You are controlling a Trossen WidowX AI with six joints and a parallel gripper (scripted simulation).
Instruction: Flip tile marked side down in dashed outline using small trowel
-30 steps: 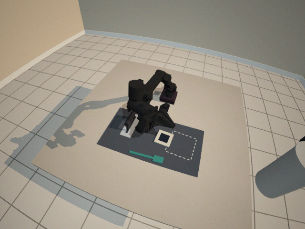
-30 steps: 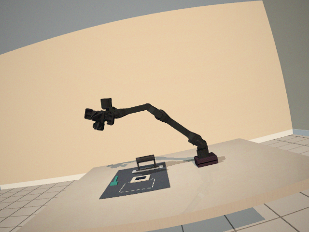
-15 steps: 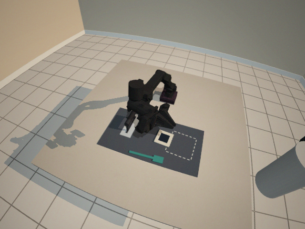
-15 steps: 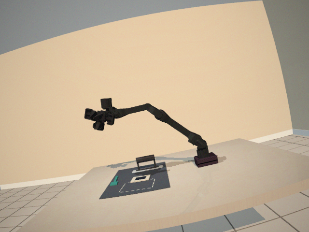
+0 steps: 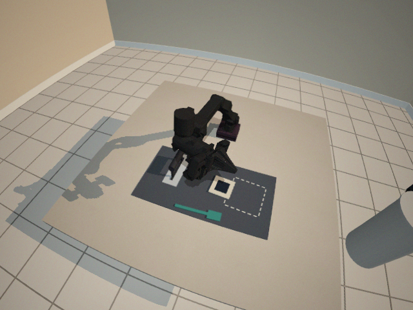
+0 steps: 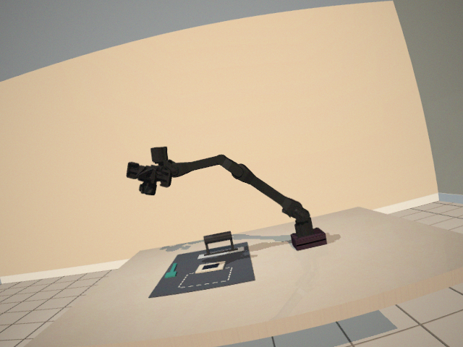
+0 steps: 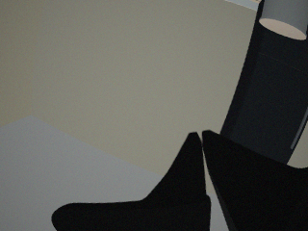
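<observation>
My gripper tip is 350 mm above the trowel, 320 mm to the left of it and 200 mm past it. Round my gripper tip: tile 380 mm below, 180 mm behind, 70 mm to the right; then green flat tool 380 mm below, 100 mm to the right, 20 mm behind; then dark mat 410 mm below, 150 mm behind, 140 mm to the right.
</observation>
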